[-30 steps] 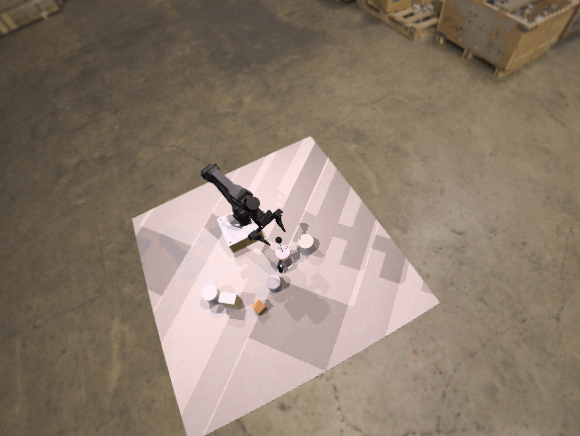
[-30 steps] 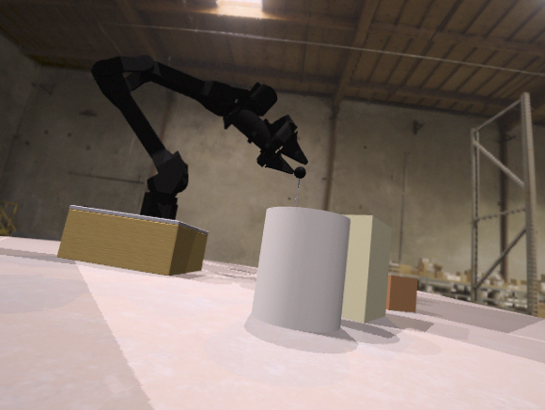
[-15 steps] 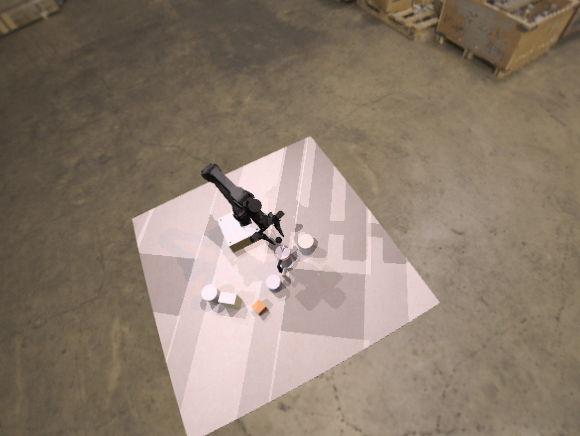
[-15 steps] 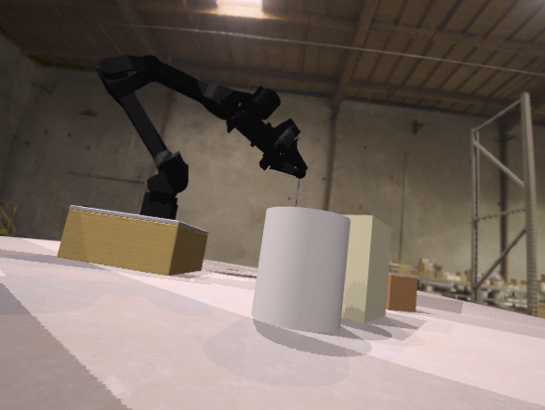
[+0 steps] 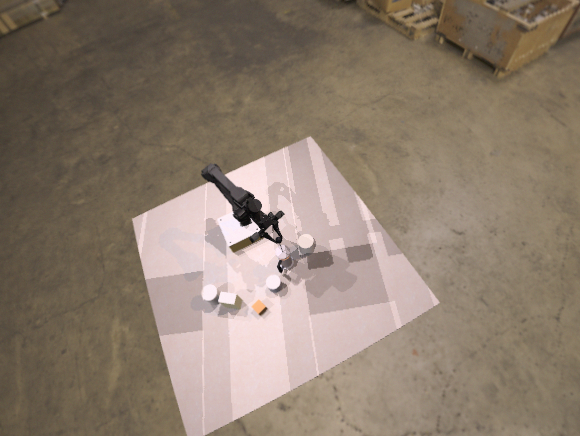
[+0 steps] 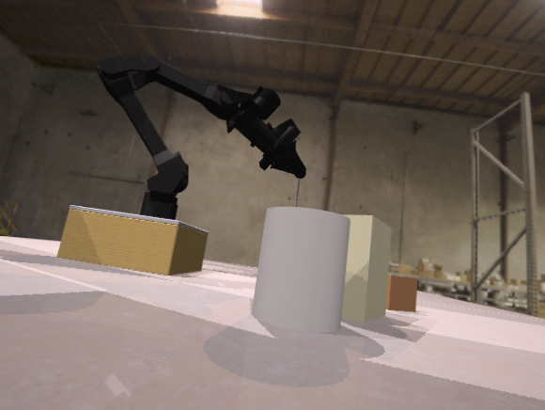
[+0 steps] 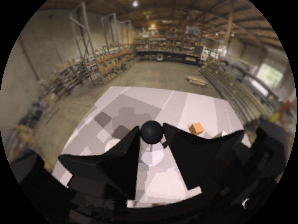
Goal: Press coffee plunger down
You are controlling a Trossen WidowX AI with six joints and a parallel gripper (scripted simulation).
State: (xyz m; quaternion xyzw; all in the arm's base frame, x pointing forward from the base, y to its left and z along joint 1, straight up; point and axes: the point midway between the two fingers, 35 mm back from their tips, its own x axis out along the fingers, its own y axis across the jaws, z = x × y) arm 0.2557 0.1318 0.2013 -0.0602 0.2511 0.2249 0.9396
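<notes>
My gripper tip is now 10 mm short of the coffee press, 10 mm to the left of it and 140 mm above it. From my gripper tip the other things lie so: cream box (120 mm ahead, 320 mm to the right, 220 mm below); then orange cube (190 mm ahead, 200 mm to the right, 250 mm below).
</notes>
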